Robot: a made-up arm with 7 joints. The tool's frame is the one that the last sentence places. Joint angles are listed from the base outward.
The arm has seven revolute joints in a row. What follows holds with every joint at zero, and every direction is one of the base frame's.
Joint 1 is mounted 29.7 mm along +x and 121.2 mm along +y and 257.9 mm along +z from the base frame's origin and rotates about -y.
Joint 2 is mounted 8.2 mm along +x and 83.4 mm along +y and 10.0 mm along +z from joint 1 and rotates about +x.
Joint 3 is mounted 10.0 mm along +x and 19.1 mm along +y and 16.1 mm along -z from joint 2 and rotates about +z.
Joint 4 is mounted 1.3 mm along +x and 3.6 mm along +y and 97.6 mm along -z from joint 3 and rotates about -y.
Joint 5 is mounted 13.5 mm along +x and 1.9 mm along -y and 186.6 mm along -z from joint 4 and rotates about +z.
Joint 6 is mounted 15.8 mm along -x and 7.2 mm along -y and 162.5 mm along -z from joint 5 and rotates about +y.
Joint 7 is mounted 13.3 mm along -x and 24.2 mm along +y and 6.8 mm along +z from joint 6 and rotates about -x.
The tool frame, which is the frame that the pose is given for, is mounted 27.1 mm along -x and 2.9 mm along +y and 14.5 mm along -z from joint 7; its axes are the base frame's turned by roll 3.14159, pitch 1.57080 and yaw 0.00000 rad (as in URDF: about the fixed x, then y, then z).
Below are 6 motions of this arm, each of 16 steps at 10 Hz.
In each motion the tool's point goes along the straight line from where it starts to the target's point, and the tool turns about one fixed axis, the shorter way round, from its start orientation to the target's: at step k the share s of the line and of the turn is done. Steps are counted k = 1, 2, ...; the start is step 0. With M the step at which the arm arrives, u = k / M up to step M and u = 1 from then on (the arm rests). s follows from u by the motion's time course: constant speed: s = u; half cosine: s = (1 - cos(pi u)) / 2; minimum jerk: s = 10 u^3 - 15 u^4 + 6 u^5.
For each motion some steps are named. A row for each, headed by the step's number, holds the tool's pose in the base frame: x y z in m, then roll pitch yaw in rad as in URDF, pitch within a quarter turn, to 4 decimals.
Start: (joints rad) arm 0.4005 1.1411 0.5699 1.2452 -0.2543 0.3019 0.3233
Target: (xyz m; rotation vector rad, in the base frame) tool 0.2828 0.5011 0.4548 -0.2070 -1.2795 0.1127
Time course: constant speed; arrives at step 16
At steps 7, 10, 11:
7: 0.2576 0.5175 0.4533 -1.7586 -0.6507 0.9535
10: 0.2660 0.5120 0.4538 -1.5121 -0.8534 0.9713
11: 0.2688 0.5102 0.4539 -1.4173 -0.9209 0.9599

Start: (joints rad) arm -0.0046 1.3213 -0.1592 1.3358 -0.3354 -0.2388 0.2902
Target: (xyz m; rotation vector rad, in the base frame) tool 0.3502 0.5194 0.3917 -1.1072 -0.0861 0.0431
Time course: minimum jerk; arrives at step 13
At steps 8, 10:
8: 0.3644 0.4923 0.3378 -1.2107 0.1224 0.0713
10: 0.3543 0.5116 0.3761 -1.1389 0.0014 0.0778

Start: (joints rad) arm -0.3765 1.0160 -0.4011 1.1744 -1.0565 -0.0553 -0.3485
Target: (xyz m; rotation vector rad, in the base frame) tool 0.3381 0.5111 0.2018 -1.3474 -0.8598 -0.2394
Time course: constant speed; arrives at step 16
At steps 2, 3, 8, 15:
2: 0.2999 0.4001 0.0045 -1.1249 0.4641 -0.0736
3: 0.3027 0.4081 0.0186 -1.1410 0.3743 -0.0535
8: 0.3163 0.4477 0.0891 -1.2461 -0.0684 0.0656
15: 0.3354 0.5032 0.1877 -1.5320 -0.6477 0.3638

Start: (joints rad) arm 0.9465 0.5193 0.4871 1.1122 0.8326 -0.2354 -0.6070
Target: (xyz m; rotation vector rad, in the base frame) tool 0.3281 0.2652 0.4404 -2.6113 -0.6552 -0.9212
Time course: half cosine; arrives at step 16
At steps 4, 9, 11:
4: 0.3536 0.4535 0.3966 2.0574 -0.2590 1.2203
9: 0.3401 0.3540 0.4198 2.6211 -0.6021 0.9133
11: 0.3347 0.3142 0.4290 2.9108 -0.6804 0.7147

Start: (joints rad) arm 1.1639 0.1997 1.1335 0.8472 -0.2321 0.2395 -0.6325
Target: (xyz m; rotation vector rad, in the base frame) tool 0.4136 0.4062 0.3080 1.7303 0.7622 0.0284
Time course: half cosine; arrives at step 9
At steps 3, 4, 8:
3: 0.3557 0.4932 0.2367 2.4211 0.4924 1.1150
4: 0.3683 0.4743 0.2522 2.3039 0.4885 0.9886
8: 0.4113 0.4097 0.3051 1.9331 0.3825 0.5855

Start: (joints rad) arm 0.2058 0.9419 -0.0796 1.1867 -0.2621 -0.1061 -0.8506
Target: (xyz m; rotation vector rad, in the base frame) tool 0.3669 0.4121 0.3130 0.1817 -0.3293 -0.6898
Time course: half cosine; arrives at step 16
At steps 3, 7, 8, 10, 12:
3: 0.3838 0.4479 0.2169 -1.8792 -0.8058 0.4260
7: 0.3779 0.4354 0.2503 -0.9361 -0.8717 -0.1990
8: 0.3761 0.4316 0.2605 -0.6629 -0.8144 -0.3738
10: 0.3726 0.4242 0.2806 -0.2276 -0.6297 -0.6062
12: 0.3696 0.4178 0.2976 0.0591 -0.4314 -0.7028

